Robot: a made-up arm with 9 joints. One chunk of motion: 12 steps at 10 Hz.
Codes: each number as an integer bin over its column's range. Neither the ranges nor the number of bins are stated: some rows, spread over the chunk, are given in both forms.
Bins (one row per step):
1: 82 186 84 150 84 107 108 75 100
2: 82 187 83 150 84 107 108 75 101
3: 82 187 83 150 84 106 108 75 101
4: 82 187 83 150 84 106 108 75 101
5: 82 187 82 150 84 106 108 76 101
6: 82 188 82 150 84 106 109 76 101
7: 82 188 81 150 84 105 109 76 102
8: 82 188 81 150 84 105 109 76 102
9: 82 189 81 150 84 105 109 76 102
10: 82 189 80 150 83 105 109 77 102
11: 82 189 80 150 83 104 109 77 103
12: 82 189 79 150 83 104 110 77 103
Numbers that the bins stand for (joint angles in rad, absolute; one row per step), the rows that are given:
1: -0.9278 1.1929 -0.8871 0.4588 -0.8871 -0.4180 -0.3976 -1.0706 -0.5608
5: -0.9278 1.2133 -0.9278 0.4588 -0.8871 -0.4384 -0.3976 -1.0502 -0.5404
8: -0.9278 1.2337 -0.9482 0.4588 -0.8871 -0.4588 -0.3773 -1.0502 -0.5200
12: -0.9278 1.2541 -0.9890 0.4588 -0.9075 -0.4792 -0.3569 -1.0298 -0.4996
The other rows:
2: -0.9278 1.2133 -0.9075 0.4588 -0.8871 -0.4180 -0.3976 -1.0706 -0.5404
3: -0.9278 1.2133 -0.9075 0.4588 -0.8871 -0.4384 -0.3976 -1.0706 -0.5404
4: -0.9278 1.2133 -0.9075 0.4588 -0.8871 -0.4384 -0.3976 -1.0706 -0.5404
6: -0.9278 1.2337 -0.9278 0.4588 -0.8871 -0.4384 -0.3773 -1.0502 -0.5404
7: -0.9278 1.2337 -0.9482 0.4588 -0.8871 -0.4588 -0.3773 -1.0502 -0.5200
9: -0.9278 1.2541 -0.9482 0.4588 -0.8871 -0.4588 -0.3773 -1.0502 -0.5200
10: -0.9278 1.2541 -0.9686 0.4588 -0.9075 -0.4588 -0.3773 -1.0298 -0.5200
11: -0.9278 1.2541 -0.9686 0.4588 -0.9075 -0.4792 -0.3773 -1.0298 -0.4996

